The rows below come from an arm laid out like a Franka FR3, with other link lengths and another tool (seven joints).
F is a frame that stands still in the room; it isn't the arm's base.
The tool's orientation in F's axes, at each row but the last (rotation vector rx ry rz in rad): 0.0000, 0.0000, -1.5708; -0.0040, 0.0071, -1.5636; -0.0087, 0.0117, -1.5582; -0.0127, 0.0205, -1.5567; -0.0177, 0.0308, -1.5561; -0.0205, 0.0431, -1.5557; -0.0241, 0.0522, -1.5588; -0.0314, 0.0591, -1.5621; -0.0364, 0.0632, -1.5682
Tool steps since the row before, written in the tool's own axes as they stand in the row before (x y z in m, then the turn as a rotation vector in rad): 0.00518, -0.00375, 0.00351, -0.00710, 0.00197, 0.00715; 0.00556, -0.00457, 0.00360, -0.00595, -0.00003, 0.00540; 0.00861, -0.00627, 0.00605, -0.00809, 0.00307, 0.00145; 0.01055, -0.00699, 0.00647, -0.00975, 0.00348, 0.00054; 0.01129, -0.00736, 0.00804, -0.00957, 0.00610, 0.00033; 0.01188, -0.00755, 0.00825, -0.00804, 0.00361, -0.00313; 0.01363, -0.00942, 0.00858, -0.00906, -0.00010, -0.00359; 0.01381, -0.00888, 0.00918, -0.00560, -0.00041, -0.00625; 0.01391, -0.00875, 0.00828, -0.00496, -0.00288, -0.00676
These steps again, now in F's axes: -0.00375, -0.00518, 0.00351, 0.00197, 0.00710, 0.00715; -0.00450, -0.00560, 0.00362, -0.00003, 0.00594, 0.00541; -0.00608, -0.00870, 0.00611, 0.00299, 0.00813, 0.00143; -0.00670, -0.01068, 0.00656, 0.00335, 0.00980, 0.00052; -0.00694, -0.01146, 0.00817, 0.00597, 0.00966, 0.00022; -0.00703, -0.01211, 0.00837, 0.00336, 0.00814, -0.00315; -0.00884, -0.01389, 0.00878, -0.00038, 0.00912, -0.00342; -0.00823, -0.01404, 0.00943, -0.00081, 0.00570, -0.00611; -0.00819, -0.01407, 0.00858, -0.00331, 0.00507, -0.00648
